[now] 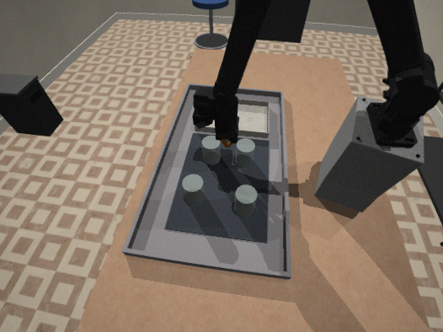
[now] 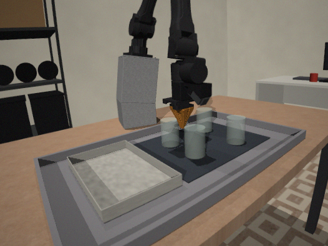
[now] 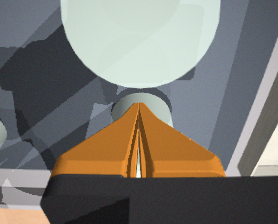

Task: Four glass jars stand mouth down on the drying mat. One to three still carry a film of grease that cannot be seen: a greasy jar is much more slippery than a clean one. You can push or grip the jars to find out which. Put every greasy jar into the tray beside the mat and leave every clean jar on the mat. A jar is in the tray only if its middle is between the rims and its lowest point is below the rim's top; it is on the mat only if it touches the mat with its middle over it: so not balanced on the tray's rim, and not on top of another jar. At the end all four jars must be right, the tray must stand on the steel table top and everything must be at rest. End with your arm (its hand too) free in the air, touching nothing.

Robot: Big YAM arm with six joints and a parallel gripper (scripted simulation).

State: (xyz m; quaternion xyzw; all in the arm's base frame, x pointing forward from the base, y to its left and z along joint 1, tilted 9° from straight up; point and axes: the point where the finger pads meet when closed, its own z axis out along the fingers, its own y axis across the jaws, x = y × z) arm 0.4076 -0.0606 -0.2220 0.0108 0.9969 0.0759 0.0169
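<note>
Now: the rimmed steel table top 20 mm ahead of my hand, 20 mm to the right of it and 80 mm below it. The rest, counted from my hand: pale tray 230 mm to the right, 80 mm below; then dark drying mat 90 mm to the left, 80 mm below.
</note>
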